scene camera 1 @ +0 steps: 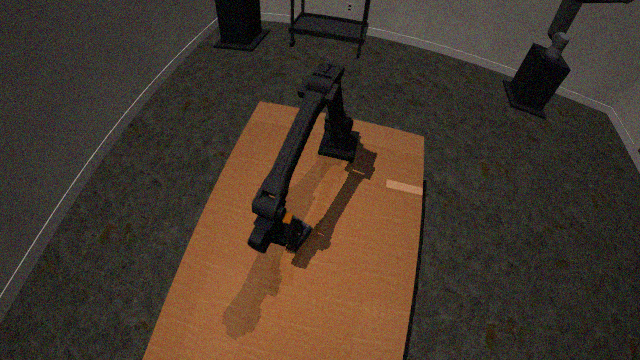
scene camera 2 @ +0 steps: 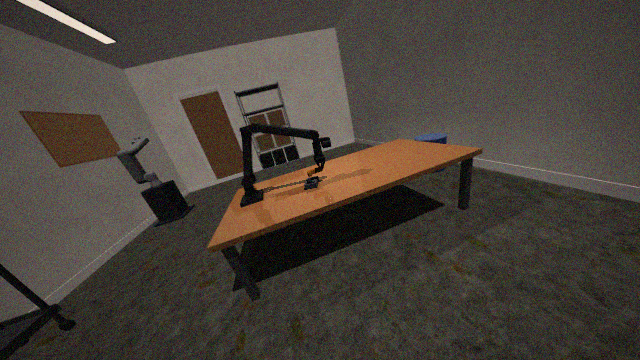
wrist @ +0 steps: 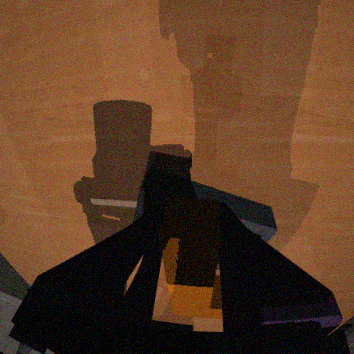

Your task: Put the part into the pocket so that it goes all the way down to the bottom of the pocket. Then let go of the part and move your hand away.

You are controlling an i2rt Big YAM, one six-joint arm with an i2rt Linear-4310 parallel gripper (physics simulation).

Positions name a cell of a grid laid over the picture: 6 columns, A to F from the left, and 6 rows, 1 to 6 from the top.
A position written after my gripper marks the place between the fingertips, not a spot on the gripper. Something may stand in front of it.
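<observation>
My gripper (wrist: D4), carrying an orange L-shaped part; nothing else touches it. Also a grey-blue pocket block (wrist: C4).
</observation>
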